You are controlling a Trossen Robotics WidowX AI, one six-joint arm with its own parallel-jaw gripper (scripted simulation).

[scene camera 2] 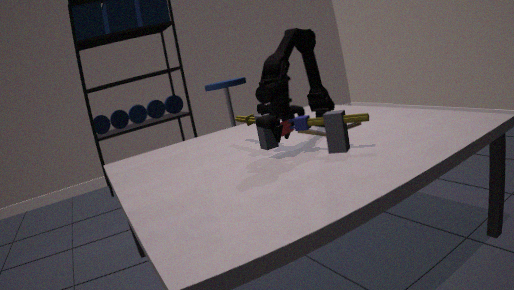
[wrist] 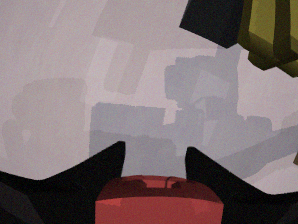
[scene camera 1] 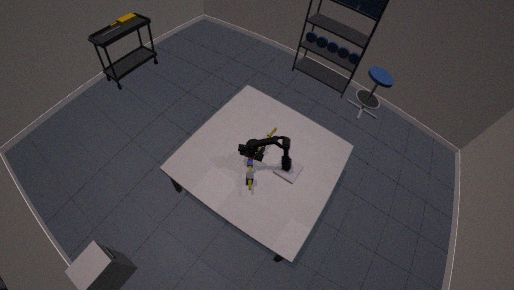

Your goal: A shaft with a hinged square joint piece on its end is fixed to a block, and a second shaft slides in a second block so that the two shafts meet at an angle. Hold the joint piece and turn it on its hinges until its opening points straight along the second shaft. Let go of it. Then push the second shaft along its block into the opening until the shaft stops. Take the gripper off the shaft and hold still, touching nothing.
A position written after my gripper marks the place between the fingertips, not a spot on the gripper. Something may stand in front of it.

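Observation:
There is my gripper (scene camera 2: 282, 140), and I can see it. The wrist view gives me a sight of the gripper (wrist: 156, 150) as well.

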